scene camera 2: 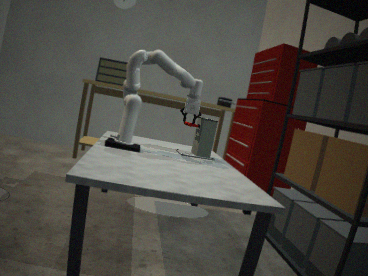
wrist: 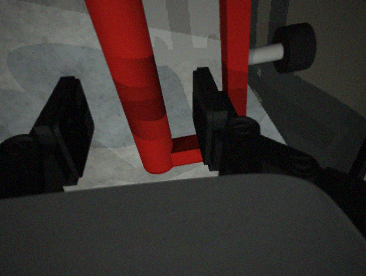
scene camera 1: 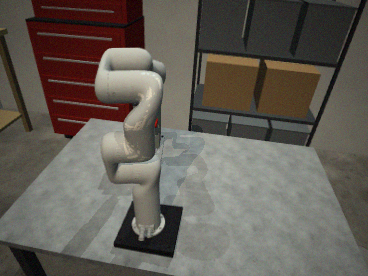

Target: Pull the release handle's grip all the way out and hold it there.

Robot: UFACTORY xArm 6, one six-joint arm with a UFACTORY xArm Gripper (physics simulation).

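The release handle's red grip, a round bar (wrist: 131, 60), runs down the middle of the wrist view. A short red crosspiece (wrist: 186, 151) joins it to a flat red bar (wrist: 235, 50) on the right. The red handle also shows in scene camera 2 (scene camera 2: 191, 124) and as a small patch in scene camera 1 (scene camera 1: 156, 123). It sits at the side of an upright grey-green housing (scene camera 2: 207, 139). My gripper (wrist: 141, 97) (scene camera 2: 191, 120) is partly open, one finger on each side of the round bar, with gaps on both sides. The right finger hides part of the crosspiece and flat bar.
A white rod with a black knob (wrist: 295, 47) sticks out right of the flat bar. The housing stands on the grey table (scene camera 1: 270, 200) (scene camera 2: 150, 172). A red drawer cabinet (scene camera 1: 80, 70) (scene camera 2: 257, 135) and a shelf unit with boxes (scene camera 1: 270, 57) stand beyond the table.
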